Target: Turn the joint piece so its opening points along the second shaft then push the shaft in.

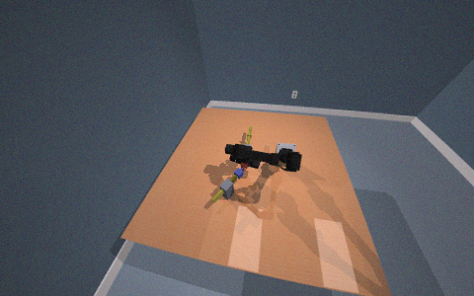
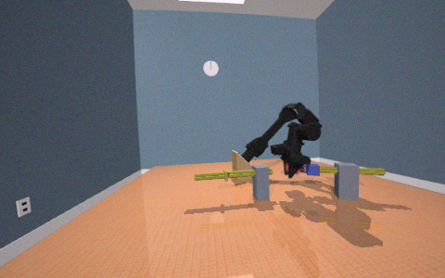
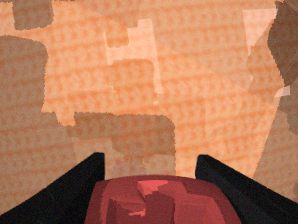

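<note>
My gripper tip is now 2 cm to the right of the red square joint piece and 4 cm below it.
</note>
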